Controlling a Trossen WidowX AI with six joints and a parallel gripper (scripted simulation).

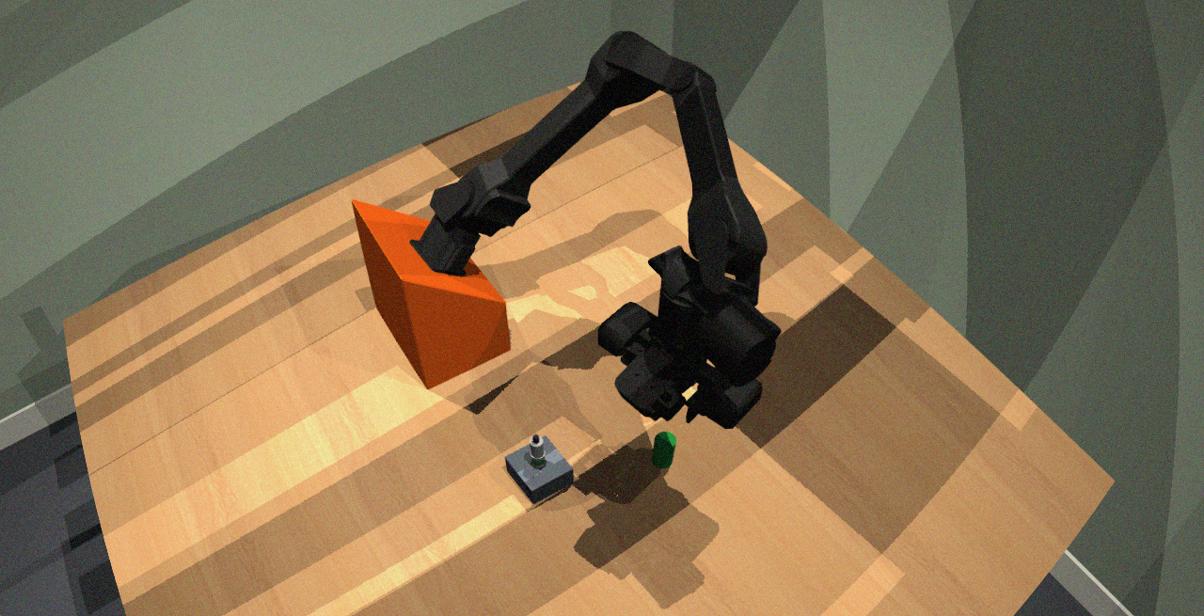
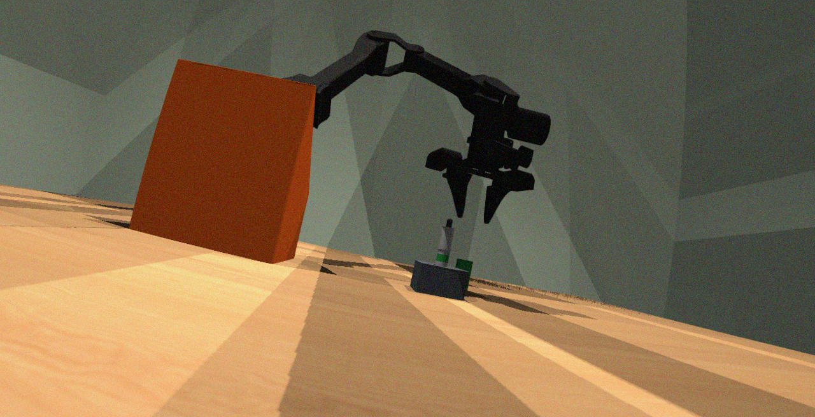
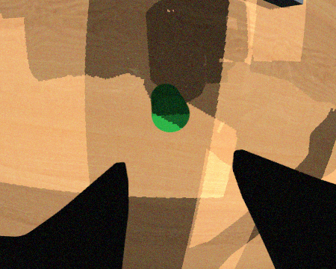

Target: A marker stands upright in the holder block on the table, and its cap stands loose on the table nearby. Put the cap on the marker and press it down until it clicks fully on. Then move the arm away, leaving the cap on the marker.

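Right now my gripper tip is 9 cm above the green cap.
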